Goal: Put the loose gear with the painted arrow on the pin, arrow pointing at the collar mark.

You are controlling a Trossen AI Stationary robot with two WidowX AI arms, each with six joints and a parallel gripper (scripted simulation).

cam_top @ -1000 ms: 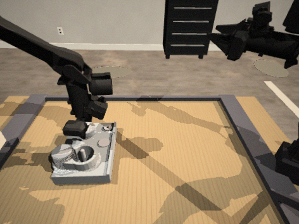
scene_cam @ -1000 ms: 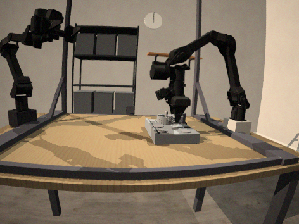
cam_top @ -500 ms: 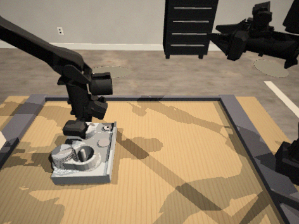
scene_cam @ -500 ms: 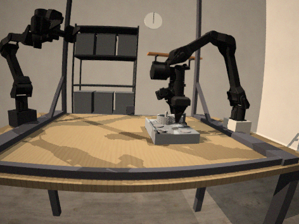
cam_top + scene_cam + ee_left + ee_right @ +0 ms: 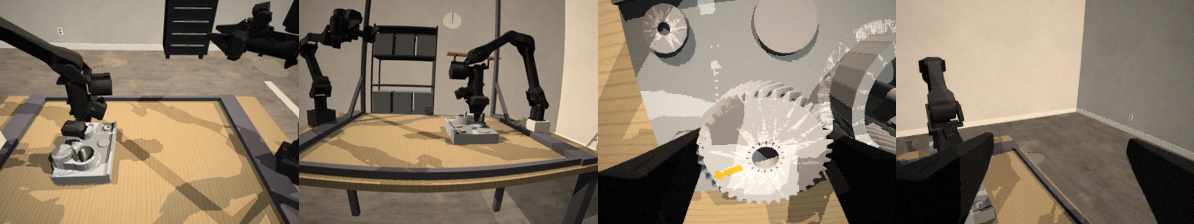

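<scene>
Right now my left hand is 60 mm to the left of the flat round disc, 60 mm above it and 20 mm past it. Round my left hand: loose gear: 20 mm below.
</scene>
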